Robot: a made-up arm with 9 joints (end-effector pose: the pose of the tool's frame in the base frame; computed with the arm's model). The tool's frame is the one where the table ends. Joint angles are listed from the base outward.
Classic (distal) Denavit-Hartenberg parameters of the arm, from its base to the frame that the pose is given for. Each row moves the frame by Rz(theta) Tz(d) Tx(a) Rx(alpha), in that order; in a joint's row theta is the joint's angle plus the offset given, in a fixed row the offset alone. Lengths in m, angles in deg.
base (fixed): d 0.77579, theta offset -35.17, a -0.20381, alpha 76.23
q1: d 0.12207, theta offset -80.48, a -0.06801, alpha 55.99
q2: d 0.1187, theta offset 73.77, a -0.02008, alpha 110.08
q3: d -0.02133, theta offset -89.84, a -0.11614, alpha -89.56
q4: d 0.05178, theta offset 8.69, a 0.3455, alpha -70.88
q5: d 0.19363, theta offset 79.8, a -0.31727, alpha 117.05
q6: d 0, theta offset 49.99, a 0.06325, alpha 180
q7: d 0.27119, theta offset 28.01, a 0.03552, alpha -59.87
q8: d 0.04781, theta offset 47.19, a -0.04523, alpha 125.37
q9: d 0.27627, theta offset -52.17, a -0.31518, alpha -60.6
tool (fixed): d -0.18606, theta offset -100.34, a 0, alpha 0
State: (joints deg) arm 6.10 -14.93 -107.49 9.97 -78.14 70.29 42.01 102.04 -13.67
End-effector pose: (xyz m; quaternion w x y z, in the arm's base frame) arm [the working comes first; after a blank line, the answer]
Working (the frame after each row of the table, in the pose's form):
after base (fixed): -0.1666 0.1174 0.7758 0.7500 0.5884 -0.1865 -0.2377
after q1: -0.2409 0.0438 0.8685 0.1278 0.7264 -0.1188 -0.6647
after q2: -0.3600 0.0602 0.8623 0.2199 -0.6879 0.6869 -0.0815
after q3: -0.3326 -0.0540 0.8746 0.4860 0.3284 0.4117 0.6975
after q4: -0.4353 0.2487 1.0154 0.5251 0.1059 -0.1572 0.8297
after q5: -0.2899 -0.0854 1.0884 0.1795 0.4917 0.6312 0.5724
after q6: -0.2528 -0.1193 1.1268 0.7922 0.4071 -0.4407 -0.1121
after q7: -0.4658 -0.2524 1.2350 0.6582 -0.2861 -0.6961 0.0176
after q8: -0.5176 -0.2386 1.2731 0.7361 -0.2027 0.6098 0.2124
after q9: -0.4758 0.1450 1.4368 0.3801 -0.8031 0.4587 0.0112

-0.5373 0.0295 1.5691 0.2521 -0.8667 -0.3229 -0.2847
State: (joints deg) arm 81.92 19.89 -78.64 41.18 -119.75 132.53 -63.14 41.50 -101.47
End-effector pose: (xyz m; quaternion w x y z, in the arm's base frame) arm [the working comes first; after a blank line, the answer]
Working (the frame after each row of the table, in the pose's form):
after base (fixed): -0.1666 0.1174 0.7758 0.7500 0.5884 -0.1865 -0.2377
after q1: -0.2907 0.0593 0.8032 0.3898 0.8709 -0.2783 -0.1106
after q2: -0.3303 -0.0039 0.7086 0.1229 -0.5097 0.3021 -0.7961
after q3: -0.4030 -0.0719 0.7721 0.8012 -0.2996 0.1960 0.4794
after q4: -0.5324 0.2030 0.5995 0.3176 -0.4581 -0.2002 0.8057
after q5: -0.6748 -0.1185 0.7200 0.6085 0.3003 0.3733 0.6327
after q6: -0.6683 -0.1814 0.7223 0.3666 0.6459 -0.5944 -0.3084
after q7: -0.8804 -0.2388 0.5595 0.6190 0.5611 -0.1202 -0.5362
after q8: -0.9406 -0.2558 0.5391 0.0933 0.8719 -0.1757 0.4475
after q9: -0.6368 -0.5359 0.6086 0.5811 0.0888 0.6927 0.4178

-0.8004 -0.6244 0.6041 0.6931 -0.4751 0.5119 -0.1787
